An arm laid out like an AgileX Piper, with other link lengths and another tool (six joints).
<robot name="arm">
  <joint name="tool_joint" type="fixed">
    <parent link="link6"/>
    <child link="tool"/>
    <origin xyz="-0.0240 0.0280 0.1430" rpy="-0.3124 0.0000 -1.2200"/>
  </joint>
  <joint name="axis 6" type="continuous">
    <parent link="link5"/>
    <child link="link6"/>
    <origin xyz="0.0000 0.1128 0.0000" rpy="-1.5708 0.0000 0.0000"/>
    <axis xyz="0 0 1"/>
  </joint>
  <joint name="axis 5" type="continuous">
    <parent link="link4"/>
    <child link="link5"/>
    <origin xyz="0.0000 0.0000 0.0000" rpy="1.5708 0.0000 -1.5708"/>
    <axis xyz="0 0 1"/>
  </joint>
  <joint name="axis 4" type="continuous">
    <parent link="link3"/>
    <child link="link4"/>
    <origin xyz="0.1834 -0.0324 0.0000" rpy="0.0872 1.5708 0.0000"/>
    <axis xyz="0 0 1"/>
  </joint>
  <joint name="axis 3" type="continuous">
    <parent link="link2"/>
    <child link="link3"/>
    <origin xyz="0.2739 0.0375 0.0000" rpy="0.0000 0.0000 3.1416"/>
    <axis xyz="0 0 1"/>
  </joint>
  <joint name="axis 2" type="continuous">
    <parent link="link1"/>
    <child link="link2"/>
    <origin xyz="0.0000 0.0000 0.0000" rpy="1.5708 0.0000 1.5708"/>
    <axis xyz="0 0 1"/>
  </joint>
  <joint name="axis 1" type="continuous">
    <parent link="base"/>
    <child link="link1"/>
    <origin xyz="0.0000 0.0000 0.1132" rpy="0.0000 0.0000 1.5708"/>
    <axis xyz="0 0 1"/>
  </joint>
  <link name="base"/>
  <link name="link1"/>
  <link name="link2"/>
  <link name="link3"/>
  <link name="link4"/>
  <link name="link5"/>
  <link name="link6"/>
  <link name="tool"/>
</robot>
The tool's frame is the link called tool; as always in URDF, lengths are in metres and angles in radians. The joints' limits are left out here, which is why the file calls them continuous.
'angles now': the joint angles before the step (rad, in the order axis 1, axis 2, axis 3, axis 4, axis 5, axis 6). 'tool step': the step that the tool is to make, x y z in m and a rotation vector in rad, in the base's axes. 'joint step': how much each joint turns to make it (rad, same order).
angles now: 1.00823 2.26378 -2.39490 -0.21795 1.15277 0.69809
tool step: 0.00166 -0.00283 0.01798 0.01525 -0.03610 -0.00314
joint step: 0.00631 -0.03332 -0.00004 -0.02566 0.00215 0.00389
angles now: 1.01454 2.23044 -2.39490 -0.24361 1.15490 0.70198
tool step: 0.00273 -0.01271 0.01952 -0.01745 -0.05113 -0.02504
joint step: 0.01474 -0.03837 0.00000 -0.06822 0.03218 0.01738
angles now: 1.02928 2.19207 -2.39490 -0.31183 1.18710 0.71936
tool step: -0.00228 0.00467 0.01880 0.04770 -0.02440 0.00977
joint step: 0.00650 -0.03158 -0.00385 0.00286 -0.01780 0.00385
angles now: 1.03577 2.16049 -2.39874 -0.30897 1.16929 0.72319
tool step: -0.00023 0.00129 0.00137 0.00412 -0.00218 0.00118
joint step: 0.00182 0.00226 -0.00905 0.00000 0.00224 0.00000
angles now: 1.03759 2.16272 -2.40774 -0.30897 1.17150 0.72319
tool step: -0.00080 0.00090 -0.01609 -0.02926 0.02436 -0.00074
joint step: -0.00001 0.02933 0.00004 0.00557 0.00861 0.00000
